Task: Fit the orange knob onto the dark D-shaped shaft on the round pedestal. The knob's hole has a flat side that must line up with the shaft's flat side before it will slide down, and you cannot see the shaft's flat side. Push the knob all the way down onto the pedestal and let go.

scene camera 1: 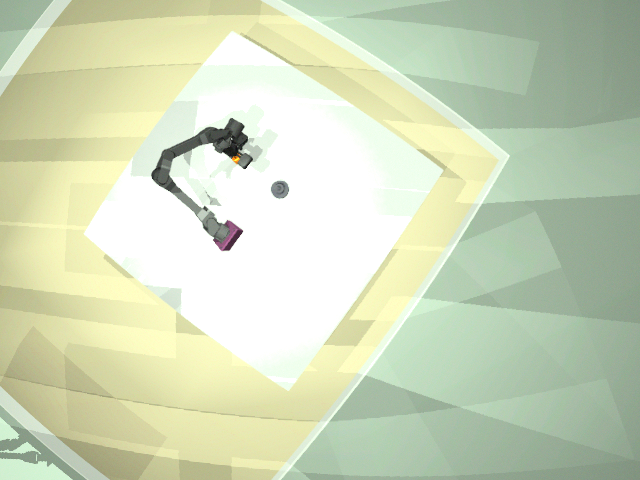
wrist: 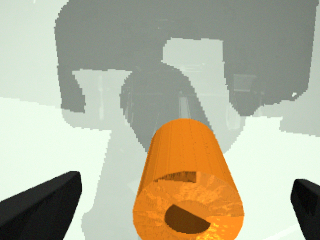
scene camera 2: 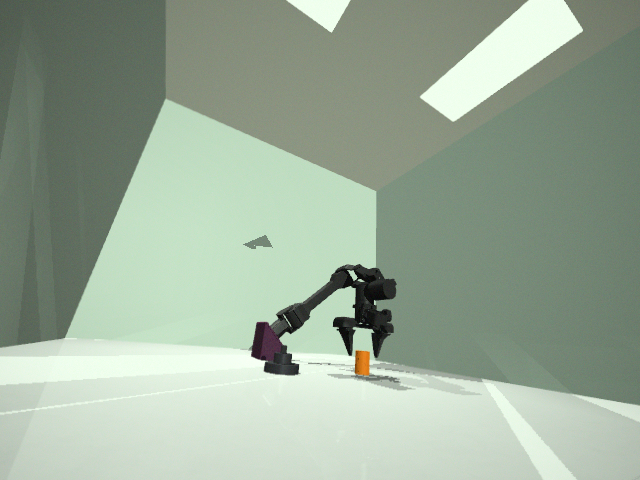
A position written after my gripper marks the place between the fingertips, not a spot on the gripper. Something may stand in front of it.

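Note:
An orange knob (wrist: pixel 186 181) is in view. My gripper (scene camera 2: pixel 363 356) (wrist: pixel 186 186) is open and holds nothing.

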